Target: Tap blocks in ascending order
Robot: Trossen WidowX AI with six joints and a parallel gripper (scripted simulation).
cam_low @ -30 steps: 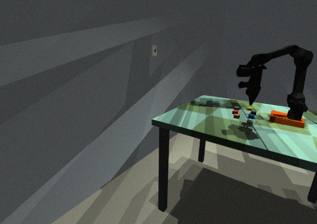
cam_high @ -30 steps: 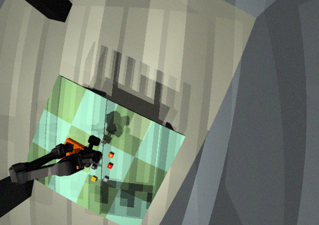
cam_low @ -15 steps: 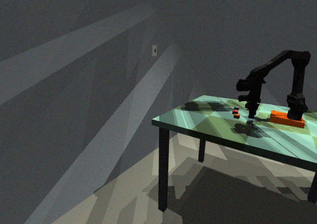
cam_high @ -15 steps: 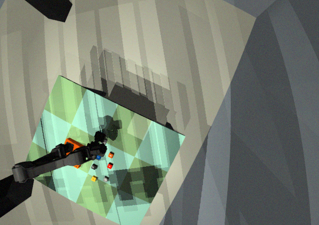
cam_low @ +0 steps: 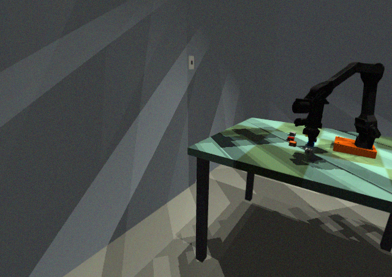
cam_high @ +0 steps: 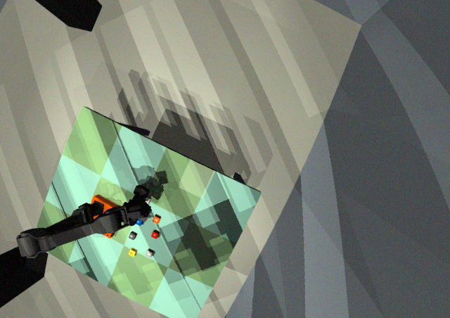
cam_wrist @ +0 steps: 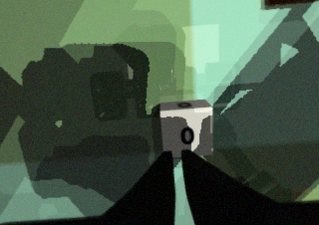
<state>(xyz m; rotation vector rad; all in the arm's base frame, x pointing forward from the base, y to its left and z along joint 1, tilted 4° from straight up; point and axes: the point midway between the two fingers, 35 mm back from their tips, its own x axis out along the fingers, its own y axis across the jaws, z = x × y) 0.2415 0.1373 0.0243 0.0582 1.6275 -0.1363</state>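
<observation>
Right now my gripper tip is 1 cm to the left of the white block and 3 cm above it. From my gripper tip the other things lie so: blue block (1 cm behind, 14 cm to the right, 3 cm below); then red block (10 cm ahead, 18 cm to the right, 3 cm below); then orange block (8 cm ahead, 9 cm to the right, 3 cm below).
</observation>
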